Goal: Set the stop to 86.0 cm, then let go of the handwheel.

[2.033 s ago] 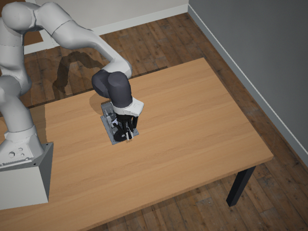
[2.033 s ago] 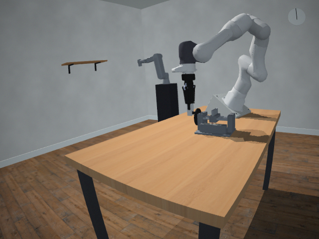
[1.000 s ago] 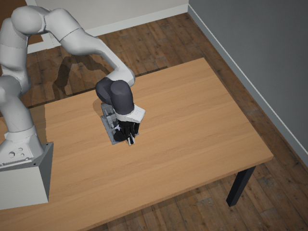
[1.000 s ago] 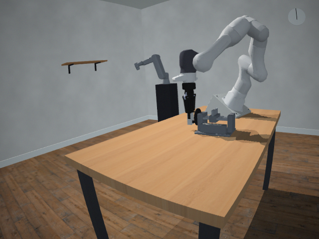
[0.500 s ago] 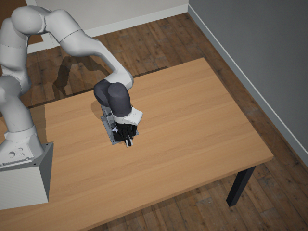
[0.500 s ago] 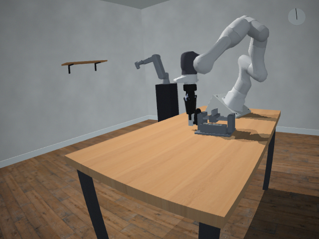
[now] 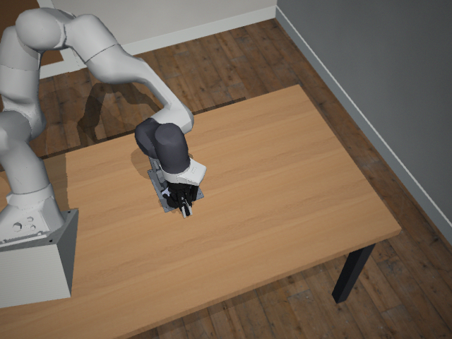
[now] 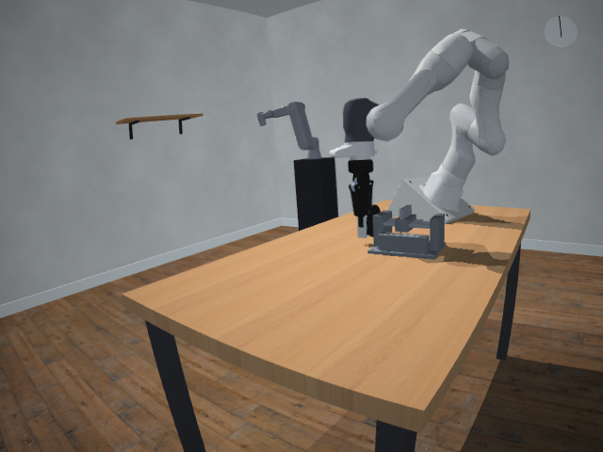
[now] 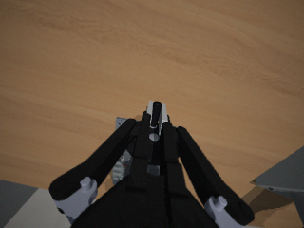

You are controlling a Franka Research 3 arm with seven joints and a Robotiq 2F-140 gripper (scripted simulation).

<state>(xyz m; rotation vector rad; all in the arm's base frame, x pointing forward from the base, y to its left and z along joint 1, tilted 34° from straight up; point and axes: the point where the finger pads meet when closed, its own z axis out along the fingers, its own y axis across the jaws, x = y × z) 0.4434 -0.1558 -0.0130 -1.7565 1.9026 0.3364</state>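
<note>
Now: hand 10 mm short of the sliding stop block, 140 mm to the right of it and 30 mm below it. Also, from my hand: black handwheel 20 mm to the left, 10 mm below.
</note>
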